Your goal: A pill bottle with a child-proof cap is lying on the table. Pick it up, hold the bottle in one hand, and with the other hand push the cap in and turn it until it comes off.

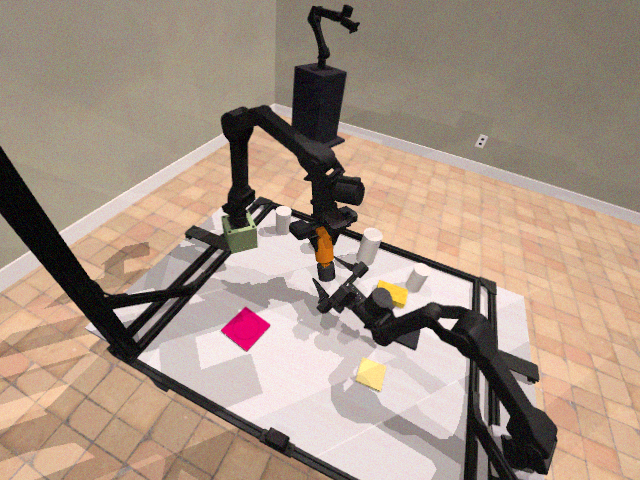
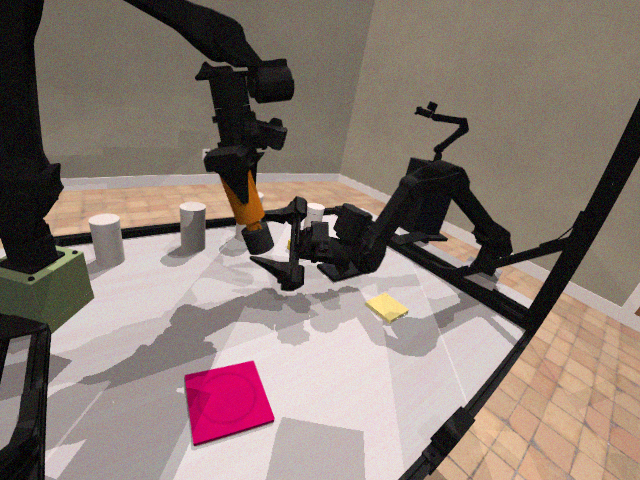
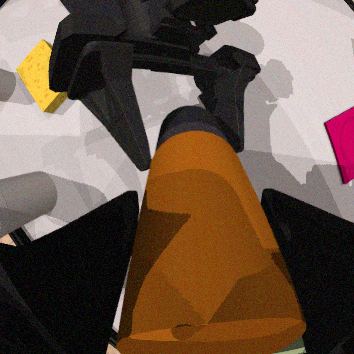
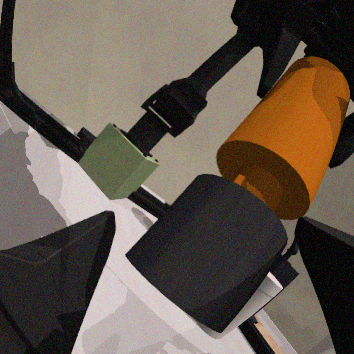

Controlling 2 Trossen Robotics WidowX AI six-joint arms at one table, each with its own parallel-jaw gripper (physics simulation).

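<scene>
The orange pill bottle is held above the table, tilted, cap end down. My left gripper is shut on its body. The dark cap is at the lower end. Part of the orange neck shows between cap and body; whether the cap still grips the neck I cannot tell. My right gripper is open, its fingers on either side of the cap, apart from it.
A yellow sponge, a pale yellow pad and a magenta square lie on the table. White cylinders stand along the far edge. A green block is at the left arm's base.
</scene>
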